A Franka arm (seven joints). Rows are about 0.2 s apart.
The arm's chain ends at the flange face. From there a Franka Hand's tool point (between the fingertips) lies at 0.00 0.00 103.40 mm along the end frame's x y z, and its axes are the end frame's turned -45 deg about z.
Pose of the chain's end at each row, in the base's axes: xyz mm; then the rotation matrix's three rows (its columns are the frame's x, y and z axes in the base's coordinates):
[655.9, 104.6, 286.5], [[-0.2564, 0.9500, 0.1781], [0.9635, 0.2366, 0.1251], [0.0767, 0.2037, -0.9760]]
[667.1, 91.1, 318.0], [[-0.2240, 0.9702, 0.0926], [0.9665, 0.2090, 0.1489], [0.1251, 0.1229, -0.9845]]
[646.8, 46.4, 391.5], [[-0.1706, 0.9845, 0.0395], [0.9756, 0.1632, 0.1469], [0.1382, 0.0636, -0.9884]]
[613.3, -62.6, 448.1], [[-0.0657, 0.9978, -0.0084], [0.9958, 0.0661, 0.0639], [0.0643, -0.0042, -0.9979]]
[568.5, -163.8, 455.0], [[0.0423, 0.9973, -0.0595], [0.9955, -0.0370, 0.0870], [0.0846, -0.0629, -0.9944]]
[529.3, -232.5, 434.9], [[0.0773, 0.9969, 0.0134], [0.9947, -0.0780, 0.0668], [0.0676, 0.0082, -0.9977]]
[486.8, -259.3, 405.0], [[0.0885, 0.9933, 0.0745], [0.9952, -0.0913, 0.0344], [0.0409, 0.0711, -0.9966]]
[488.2, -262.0, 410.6], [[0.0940, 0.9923, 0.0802], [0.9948, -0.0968, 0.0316], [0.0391, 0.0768, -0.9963]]
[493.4, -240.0, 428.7], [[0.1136, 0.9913, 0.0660], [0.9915, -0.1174, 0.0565], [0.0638, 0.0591, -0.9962]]
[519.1, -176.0, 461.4], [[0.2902, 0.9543, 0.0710], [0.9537, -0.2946, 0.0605], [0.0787, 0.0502, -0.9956]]
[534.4, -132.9, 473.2], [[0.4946, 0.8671, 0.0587], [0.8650, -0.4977, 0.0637], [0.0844, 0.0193, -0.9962]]
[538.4, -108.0, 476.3], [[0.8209, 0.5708, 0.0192], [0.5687, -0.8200, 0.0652], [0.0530, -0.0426, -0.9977]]
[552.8, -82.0, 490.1], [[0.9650, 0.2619, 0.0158], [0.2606, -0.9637, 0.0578], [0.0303, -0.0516, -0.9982]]
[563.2, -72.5, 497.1], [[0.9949, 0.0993, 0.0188], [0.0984, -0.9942, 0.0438], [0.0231, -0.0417, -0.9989]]
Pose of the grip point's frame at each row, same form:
[674.3, 117.5, 185.6], [[-0.8531, 0.4904, 0.1781], [0.5140, 0.8486, 0.1251], [-0.0898, 0.1983, -0.9760]]
[676.7, 106.5, 216.2], [[-0.8444, 0.5276, 0.0926], [0.5356, 0.8312, 0.1489], [0.0016, 0.1754, -0.9845]]
[650.9, 61.6, 289.3], [[-0.8168, 0.5755, 0.0395], [0.5745, 0.8053, 0.1469], [0.0528, 0.1427, -0.9884]]
[612.4, -56.0, 344.9], [[-0.7520, 0.6591, -0.0084], [0.6574, 0.7509, 0.0639], [0.0484, 0.0425, -0.9979]]
[562.3, -154.8, 352.2], [[-0.6753, 0.7351, -0.0595], [0.7301, 0.6778, 0.0870], [0.1043, 0.0153, -0.9944]]
[530.7, -225.6, 331.7], [[-0.6503, 0.7596, 0.0134], [0.7585, 0.6482, 0.0668], [0.0420, 0.0536, -0.9977]]
[494.5, -255.7, 302.0], [[-0.6398, 0.7649, 0.0745], [0.7683, 0.6392, 0.0344], [-0.0214, 0.0792, -0.9966]]
[496.5, -258.7, 307.6], [[-0.6352, 0.7681, 0.0802], [0.7719, 0.6350, 0.0316], [-0.0267, 0.0820, -0.9963]]
[500.2, -234.2, 325.7], [[-0.6206, 0.7813, 0.0660], [0.7841, 0.6181, 0.0565], [0.0033, 0.0869, -0.9962]]
[526.4, -169.7, 358.5], [[-0.4696, 0.8800, 0.0710], [0.8827, 0.4661, 0.0605], [0.0202, 0.0911, -0.9956]]
[540.5, -126.3, 370.2], [[-0.2634, 0.9629, 0.0587], [0.9636, 0.2597, 0.0637], [0.0460, 0.0733, -0.9962]]
[540.4, -101.3, 373.1], [[0.1768, 0.9841, 0.0192], [0.9820, -0.1777, 0.0652], [0.0676, 0.0074, -0.9977]]
[554.4, -76.0, 386.9], [[0.4972, 0.8675, 0.0158], [0.8657, -0.4972, 0.0578], [0.0579, -0.0151, -0.9982]]
[565.1, -68.0, 393.8], [[0.6333, 0.7737, 0.0188], [0.7726, -0.6334, 0.0438], [0.0458, -0.0132, -0.9989]]

